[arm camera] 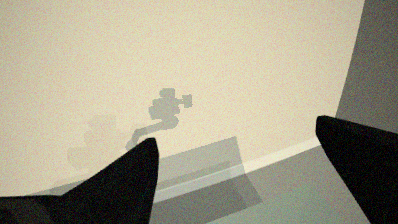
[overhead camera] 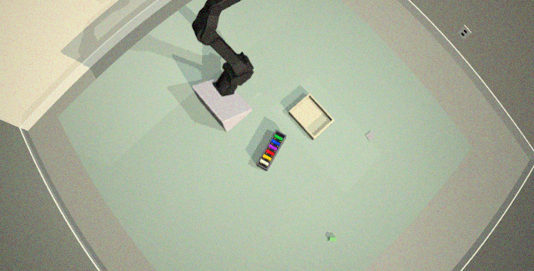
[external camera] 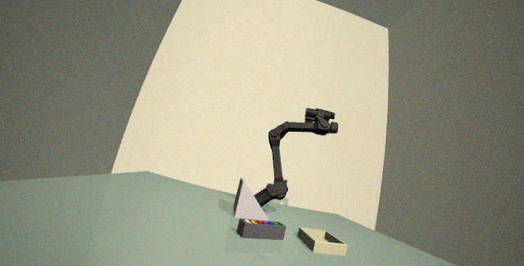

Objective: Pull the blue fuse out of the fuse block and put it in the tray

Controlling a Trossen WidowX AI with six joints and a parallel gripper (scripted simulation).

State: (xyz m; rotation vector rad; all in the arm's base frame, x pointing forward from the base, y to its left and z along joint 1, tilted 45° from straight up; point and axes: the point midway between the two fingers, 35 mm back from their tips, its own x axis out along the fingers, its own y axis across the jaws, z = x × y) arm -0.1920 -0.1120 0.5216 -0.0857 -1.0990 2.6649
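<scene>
Right now the blue fuse is 520 mm ahead of my gripper tip, 450 mm below it and 260 mm to the right of it. Also, from my gripper tip: green fuse 510 mm ahead, 450 mm below, 250 mm to the right; beige tray 520 mm ahead, 480 mm below, 100 mm to the right; purple fuse 520 mm ahead, 450 mm below, 280 mm to the right.
</scene>
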